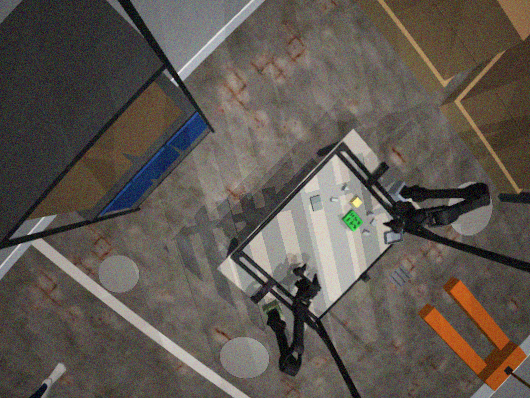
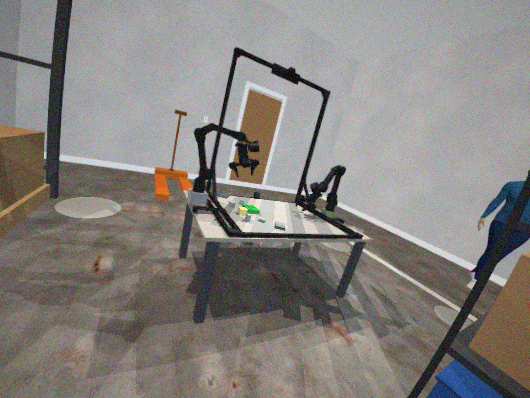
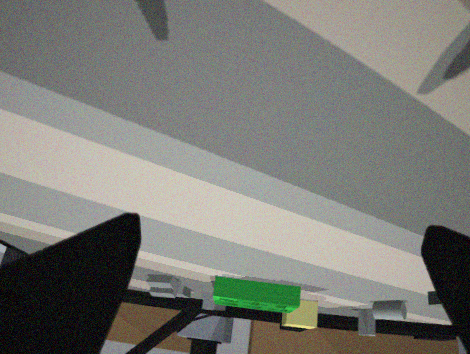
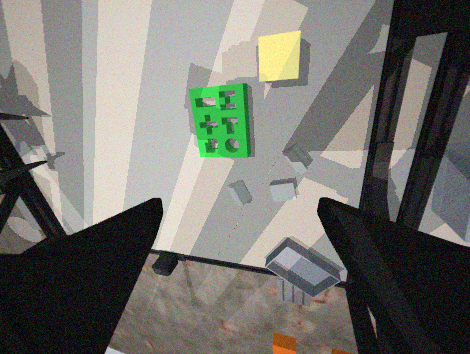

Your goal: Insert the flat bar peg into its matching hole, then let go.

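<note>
The green hole board (image 1: pixel 352 219) (image 2: pixel 251 209) (image 3: pixel 256 293) (image 4: pixel 221 121) lies flat on the striped table (image 1: pixel 303 245) (image 2: pixel 303 221), with a bar-shaped slot at one corner. Several small grey pegs lie around it, among them a slanted block (image 4: pixel 239 192), a squarish one (image 4: pixel 283 189) and one by the frame (image 4: pixel 297 156). I cannot tell which is the flat bar. My right gripper (image 1: pixel 395 221) (image 2: pixel 244 166) (image 4: pixel 241 204) is open and empty, hanging high above the pegs near the table edge. My left gripper (image 1: pixel 303 272) (image 2: pixel 304 205) is open and empty, low at the opposite end.
A yellow cube (image 1: pixel 356 202) (image 2: pixel 242 211) (image 3: pixel 300 314) (image 4: pixel 279 56) stands beside the board. A flat grey block (image 1: pixel 315 202) (image 2: pixel 280 225) lies toward the table's middle. A grey open box (image 1: pixel 393 237) (image 4: pixel 304 267) sits at the table edge. A black frame (image 2: pixel 319 130) rings the table.
</note>
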